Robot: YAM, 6 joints.
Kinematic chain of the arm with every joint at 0, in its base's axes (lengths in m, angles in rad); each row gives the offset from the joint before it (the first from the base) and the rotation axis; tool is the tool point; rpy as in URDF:
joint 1: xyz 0 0 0.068 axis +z
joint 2: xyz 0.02 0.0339 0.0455 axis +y
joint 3: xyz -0.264 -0.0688 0 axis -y
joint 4: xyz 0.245 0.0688 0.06 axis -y
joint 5: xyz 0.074 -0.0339 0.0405 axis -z
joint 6: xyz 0.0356 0 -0.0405 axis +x
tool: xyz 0 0 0 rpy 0 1.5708 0
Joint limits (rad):
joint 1: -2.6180..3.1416
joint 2: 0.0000..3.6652
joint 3: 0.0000..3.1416
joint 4: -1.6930..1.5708
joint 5: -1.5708..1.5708
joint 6: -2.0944..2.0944
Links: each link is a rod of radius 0.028 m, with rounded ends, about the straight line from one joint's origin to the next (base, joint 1, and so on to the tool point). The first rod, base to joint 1, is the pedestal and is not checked.
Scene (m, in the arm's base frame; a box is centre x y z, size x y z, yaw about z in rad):
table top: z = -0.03
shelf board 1: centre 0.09 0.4 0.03 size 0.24 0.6 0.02 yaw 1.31
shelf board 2: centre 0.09 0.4 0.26 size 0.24 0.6 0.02 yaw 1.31
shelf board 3: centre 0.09 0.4 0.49 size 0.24 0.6 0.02 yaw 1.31
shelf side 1: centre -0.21 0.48 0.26 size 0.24 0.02 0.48 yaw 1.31
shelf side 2: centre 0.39 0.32 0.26 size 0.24 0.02 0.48 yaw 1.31
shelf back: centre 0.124 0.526 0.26 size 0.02 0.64 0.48 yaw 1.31
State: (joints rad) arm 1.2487 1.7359 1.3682 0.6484 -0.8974 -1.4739
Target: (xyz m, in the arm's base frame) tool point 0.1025 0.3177 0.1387
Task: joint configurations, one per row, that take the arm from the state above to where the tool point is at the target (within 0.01 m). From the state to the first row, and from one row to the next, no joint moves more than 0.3 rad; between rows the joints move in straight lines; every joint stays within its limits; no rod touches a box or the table.
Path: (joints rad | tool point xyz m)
1: 0.9861 1.4790 1.0879 0.5717 -0.8089 -1.2891 | 0.1674 0.2995 0.3562
2: 0.7234 1.2221 0.8076 0.4950 -0.7204 -1.1043 | 0.1933 0.2020 0.3260
3: 0.4608 0.9652 0.5273 0.4183 -0.6318 -0.9196 | 0.1875 0.1165 0.2790
4: 0.5027 1.2593 0.5335 0.4578 -0.7801 -0.9929 | 0.2140 0.1462 0.2208
5: 0.5446 1.5534 0.5396 0.4973 -0.9284 -1.0663 | 0.2237 0.1688 0.1541
6: 0.5865 1.8475 0.5457 0.5368 -1.0766 -1.1397 | 0.2164 0.1814 0.0843
7: 0.8795 1.8196 0.6427 0.5209 -1.0081 -1.3068 | 0.1732 0.2566 0.1094
8: 1.1725 1.7916 0.7398 0.5050 -0.9395 -1.4739 | 0.1025 0.3177 0.1387

